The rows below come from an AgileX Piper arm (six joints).
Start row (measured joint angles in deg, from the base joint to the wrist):
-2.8 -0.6 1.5 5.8 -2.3 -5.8
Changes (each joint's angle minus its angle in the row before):
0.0 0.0 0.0 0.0 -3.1 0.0
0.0 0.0 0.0 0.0 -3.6 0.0
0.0 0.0 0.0 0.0 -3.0 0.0
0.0 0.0 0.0 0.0 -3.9 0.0
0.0 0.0 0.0 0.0 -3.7 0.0
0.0 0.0 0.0 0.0 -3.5 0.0
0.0 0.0 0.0 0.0 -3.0 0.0
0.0 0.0 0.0 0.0 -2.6 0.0
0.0 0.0 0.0 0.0 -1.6 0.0
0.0 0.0 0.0 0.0 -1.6 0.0
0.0 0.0 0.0 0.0 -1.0 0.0
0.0 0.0 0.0 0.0 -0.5 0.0
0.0 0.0 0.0 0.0 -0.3 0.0
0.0 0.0 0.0 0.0 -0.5 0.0
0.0 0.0 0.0 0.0 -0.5 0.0
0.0 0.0 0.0 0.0 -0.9 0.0
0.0 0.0 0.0 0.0 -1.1 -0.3
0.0 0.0 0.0 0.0 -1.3 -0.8
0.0 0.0 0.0 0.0 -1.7 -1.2
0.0 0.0 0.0 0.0 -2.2 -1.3
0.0 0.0 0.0 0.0 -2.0 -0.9
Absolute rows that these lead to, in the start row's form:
-2.8 -0.6 1.5 5.8 -5.4 -5.8
-2.8 -0.6 1.5 5.8 -9.0 -5.8
-2.8 -0.6 1.5 5.8 -12.0 -5.8
-2.8 -0.6 1.5 5.8 -15.9 -5.8
-2.8 -0.6 1.5 5.8 -19.6 -5.8
-2.8 -0.6 1.5 5.8 -23.1 -5.8
-2.8 -0.6 1.5 5.8 -26.1 -5.8
-2.8 -0.6 1.5 5.8 -28.7 -5.8
-2.8 -0.6 1.5 5.8 -30.3 -5.8
-2.8 -0.6 1.5 5.8 -31.9 -5.8
-2.8 -0.6 1.5 5.8 -32.9 -5.8
-2.8 -0.6 1.5 5.8 -33.4 -5.8
-2.8 -0.6 1.5 5.8 -33.7 -5.8
-2.8 -0.6 1.5 5.8 -34.2 -5.8
-2.8 -0.6 1.5 5.8 -34.7 -5.8
-2.8 -0.6 1.5 5.8 -35.6 -5.8
-2.8 -0.6 1.5 5.8 -36.7 -6.1
-2.8 -0.6 1.5 5.8 -38.0 -6.9
-2.8 -0.6 1.5 5.8 -39.7 -8.1
-2.8 -0.6 1.5 5.8 -41.9 -9.4
-2.8 -0.6 1.5 5.8 -43.9 -10.3

